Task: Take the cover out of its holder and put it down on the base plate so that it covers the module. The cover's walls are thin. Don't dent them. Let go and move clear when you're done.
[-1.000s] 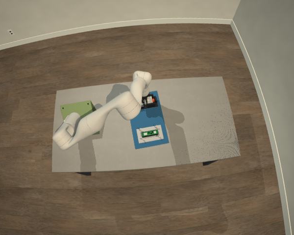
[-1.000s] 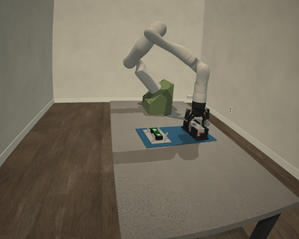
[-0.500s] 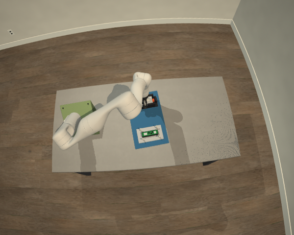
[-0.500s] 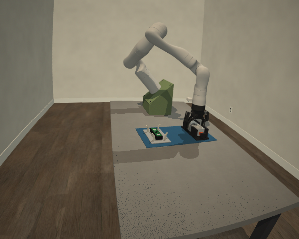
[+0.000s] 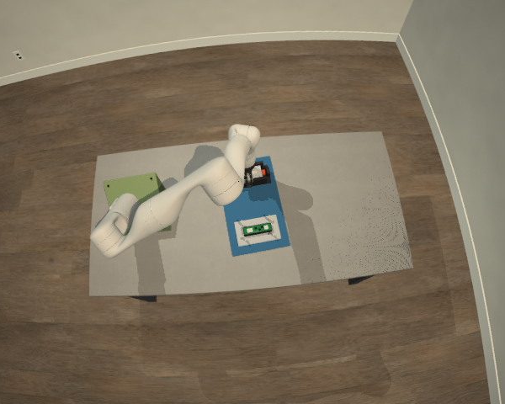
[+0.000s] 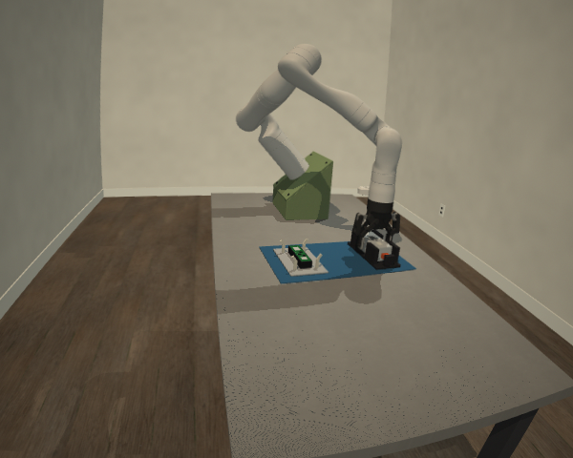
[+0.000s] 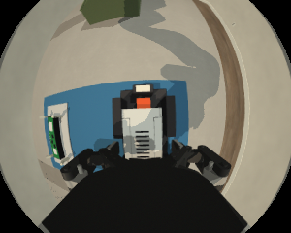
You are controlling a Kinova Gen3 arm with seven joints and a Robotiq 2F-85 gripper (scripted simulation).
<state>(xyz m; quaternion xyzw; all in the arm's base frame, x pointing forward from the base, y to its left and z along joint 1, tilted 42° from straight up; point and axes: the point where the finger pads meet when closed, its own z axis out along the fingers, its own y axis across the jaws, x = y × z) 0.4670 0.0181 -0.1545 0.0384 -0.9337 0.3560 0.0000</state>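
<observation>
The white cover lies right at my hand.
</observation>
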